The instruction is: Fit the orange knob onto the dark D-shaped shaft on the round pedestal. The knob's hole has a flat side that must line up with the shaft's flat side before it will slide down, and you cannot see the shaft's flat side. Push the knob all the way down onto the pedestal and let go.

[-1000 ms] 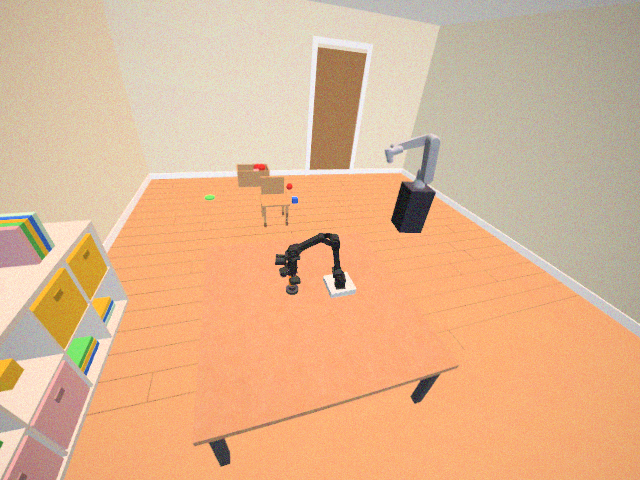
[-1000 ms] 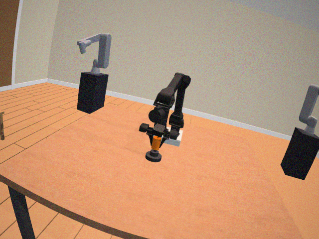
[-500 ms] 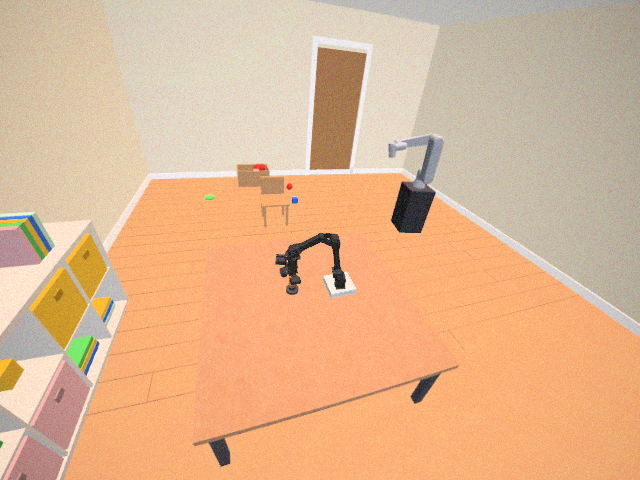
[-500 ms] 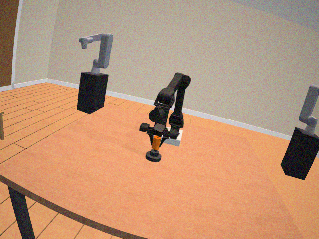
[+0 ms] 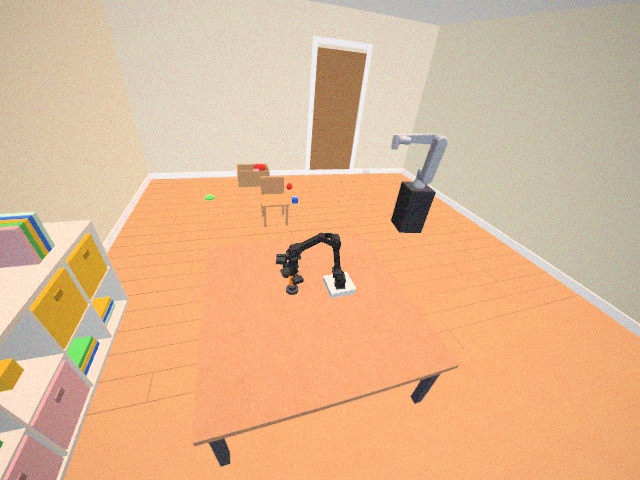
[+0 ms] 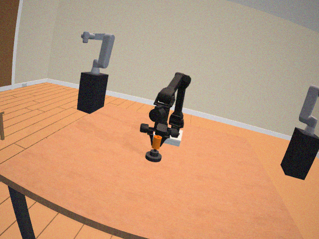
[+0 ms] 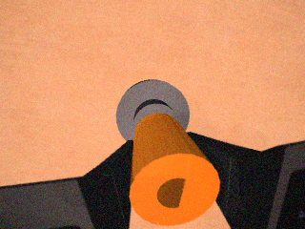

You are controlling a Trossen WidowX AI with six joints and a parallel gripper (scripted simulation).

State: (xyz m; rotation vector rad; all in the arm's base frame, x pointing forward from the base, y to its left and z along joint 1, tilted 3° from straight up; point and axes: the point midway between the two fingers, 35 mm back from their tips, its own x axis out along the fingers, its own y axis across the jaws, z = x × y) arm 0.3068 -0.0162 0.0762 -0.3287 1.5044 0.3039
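The orange knob lies 2 cm above my gripper tip. The rest, counted from my gripper tip: pedestal (4 cm below).
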